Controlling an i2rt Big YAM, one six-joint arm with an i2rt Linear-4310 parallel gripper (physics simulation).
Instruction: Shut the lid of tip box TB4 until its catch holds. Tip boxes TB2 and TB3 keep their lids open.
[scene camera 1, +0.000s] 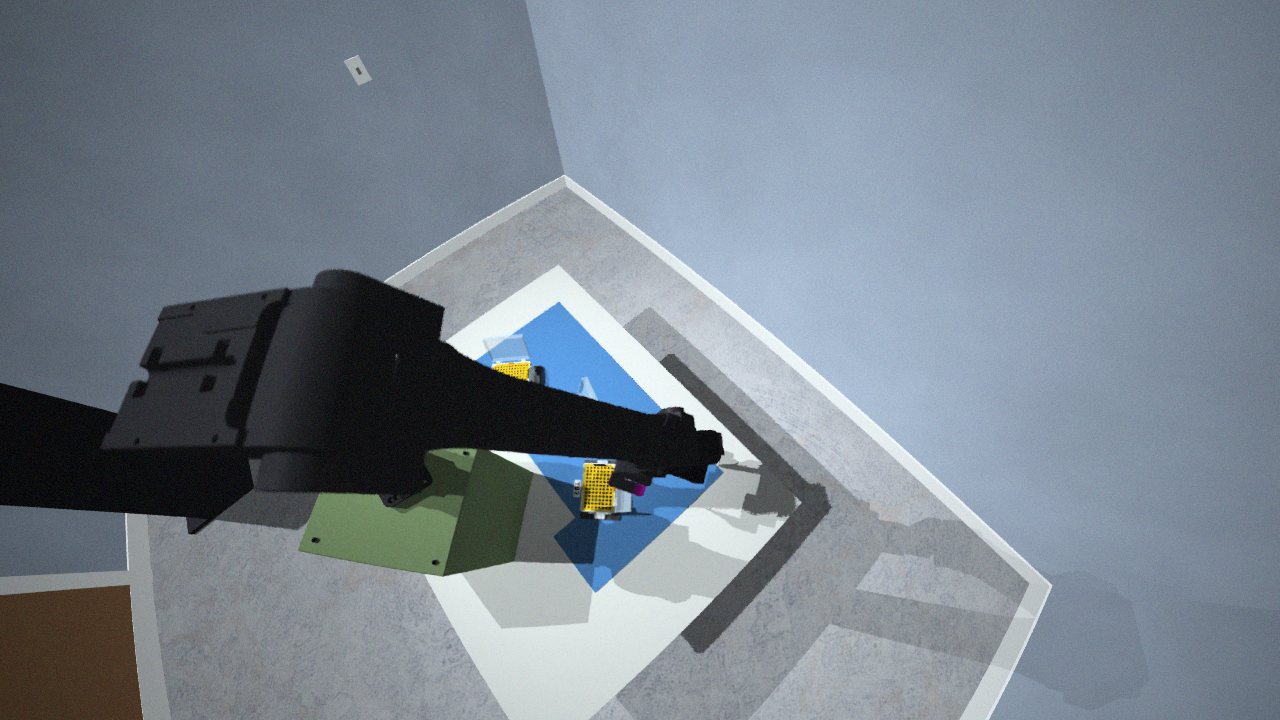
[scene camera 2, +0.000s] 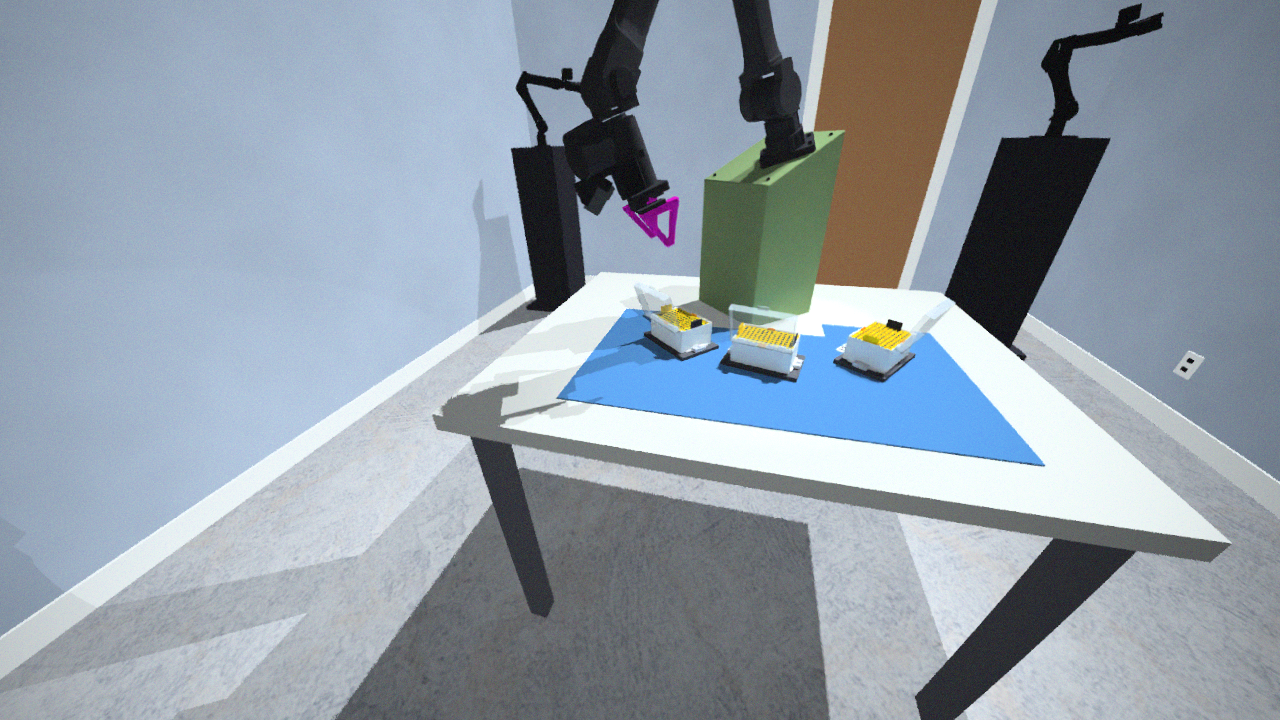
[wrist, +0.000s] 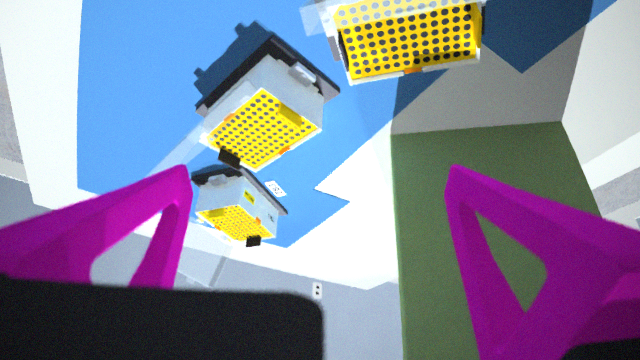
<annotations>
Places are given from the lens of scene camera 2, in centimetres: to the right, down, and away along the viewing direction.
gripper (scene camera 2: 661, 241): 4, -22, 70
lid (scene camera 2: 759, 327): 22, -6, 69
lid (scene camera 2: 931, 318): 50, -7, 63
</annotations>
